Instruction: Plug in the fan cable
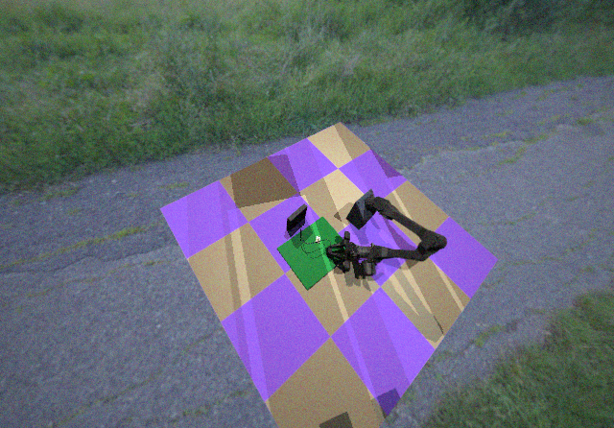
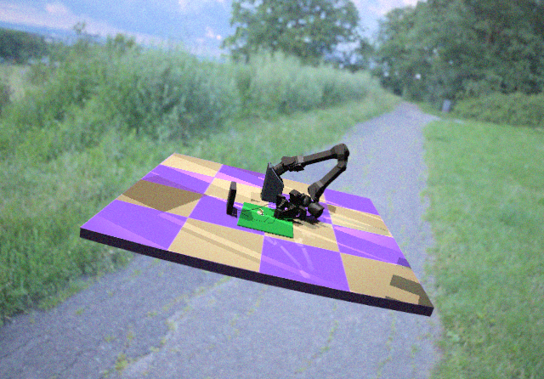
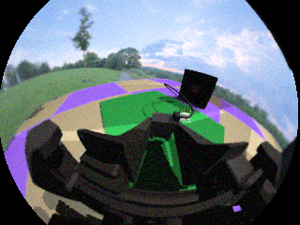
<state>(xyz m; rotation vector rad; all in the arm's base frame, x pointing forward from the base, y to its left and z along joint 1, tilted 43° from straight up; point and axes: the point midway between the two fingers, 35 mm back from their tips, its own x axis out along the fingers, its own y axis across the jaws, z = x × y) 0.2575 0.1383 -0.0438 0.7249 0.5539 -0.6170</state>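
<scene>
The dark plug lies 1 cm below my gripper tip. Round my gripper tip: white fan header: 8 cm to the right, 3 cm below; green board: 5 cm below, 4 cm to the right, 4 cm ahead; black fan: 21 cm to the right, 3 cm ahead, 3 cm above.
</scene>
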